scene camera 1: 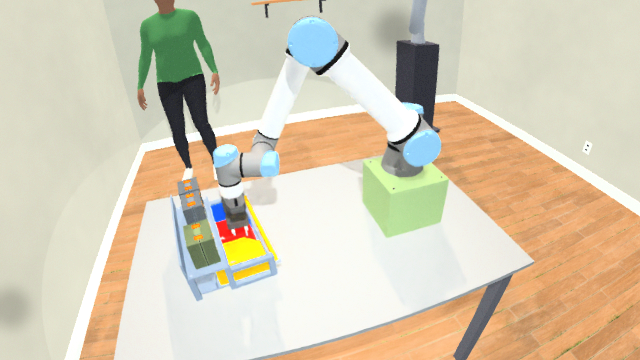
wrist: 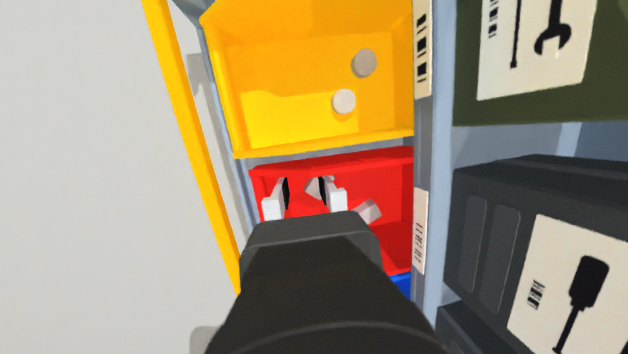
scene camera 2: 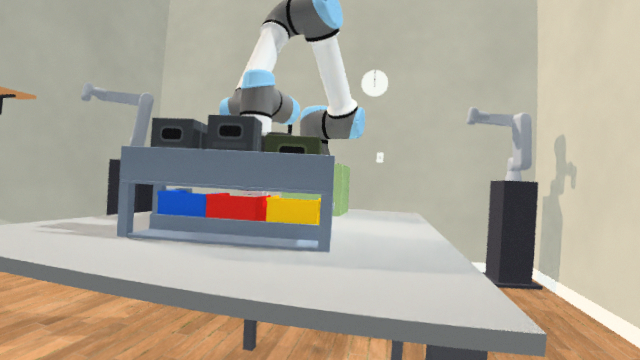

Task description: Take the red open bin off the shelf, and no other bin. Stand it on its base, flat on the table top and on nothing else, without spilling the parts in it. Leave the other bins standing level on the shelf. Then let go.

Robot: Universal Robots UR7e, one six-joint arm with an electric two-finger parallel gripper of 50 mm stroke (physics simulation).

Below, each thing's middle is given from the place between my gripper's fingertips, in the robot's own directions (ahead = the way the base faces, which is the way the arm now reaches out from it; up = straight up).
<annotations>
I see the red open bin [scene camera 2: 221, 205] 3 cm ahead of my hand, 2 cm to the right of it and 2 cm above it. The rest, counted from my hand: yellow bin [scene camera 2: 278, 209] (9 cm to the left, 2 cm ahead, 2 cm above); then green case [scene camera 2: 313, 144] (13 cm above, 12 cm ahead, 10 cm to the left); then blue bin [scene camera 2: 178, 202] (13 cm to the right, 3 cm ahead, 2 cm above).
</annotations>
